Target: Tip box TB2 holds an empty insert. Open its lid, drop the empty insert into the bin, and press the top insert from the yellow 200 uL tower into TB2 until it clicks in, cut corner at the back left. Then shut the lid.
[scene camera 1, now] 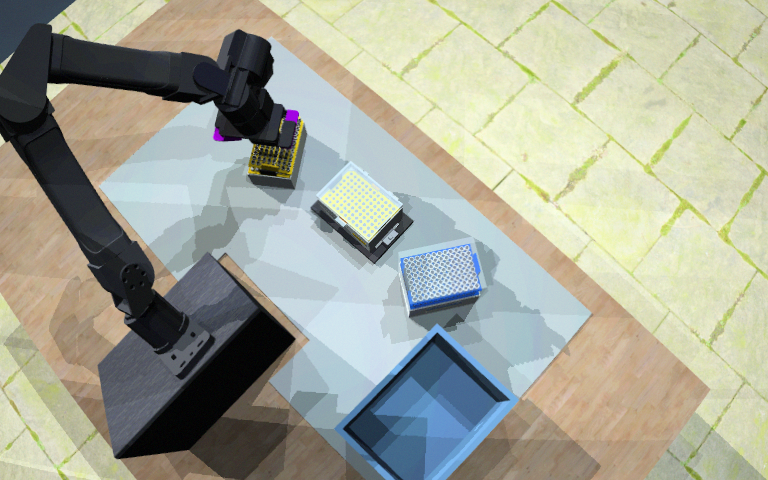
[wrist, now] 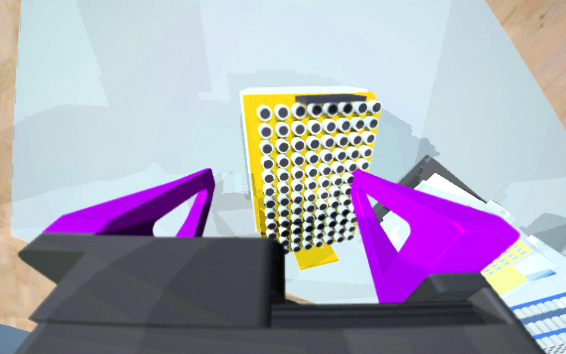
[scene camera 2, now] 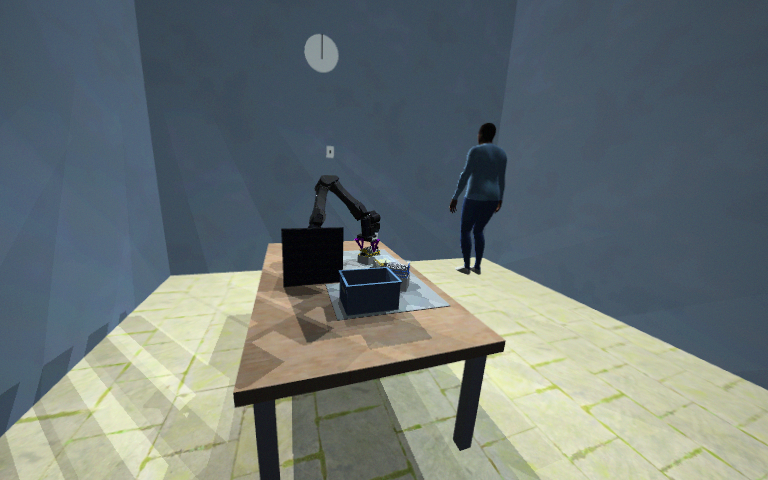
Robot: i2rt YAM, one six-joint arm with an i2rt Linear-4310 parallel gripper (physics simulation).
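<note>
The yellow 200 uL tower (scene camera 1: 271, 161) (scene camera 2: 367, 258) (wrist: 310, 155) stands upright on the mat, its top insert full of tips in white-rimmed rows. My gripper (scene camera 1: 258, 129) (scene camera 2: 368, 249) (wrist: 282, 176) is open above it. In the wrist view the left finger is left of the tower with a gap, and the right fingertip overlaps its right edge. Finger height against the insert is hard to tell. TB2 (scene camera 1: 360, 206) (wrist: 506, 261) sits in a dark holder; a yellow insert with empty holes shows through what looks like its shut clear lid. The blue bin (scene camera 1: 386, 375) (scene camera 2: 369, 297) is open-topped.
A box with a blue insert full of tips (scene camera 1: 441, 274) (wrist: 542, 315) stands between TB2 and the bin. The pale mat (scene camera 1: 339, 322) lies on the wooden table (scene camera 1: 651, 390) (scene camera 2: 362, 350). The arm's black pedestal (scene camera 1: 175, 316) (scene camera 2: 311, 257) is beside the mat. A person (scene camera 2: 485, 169) stands beyond the table.
</note>
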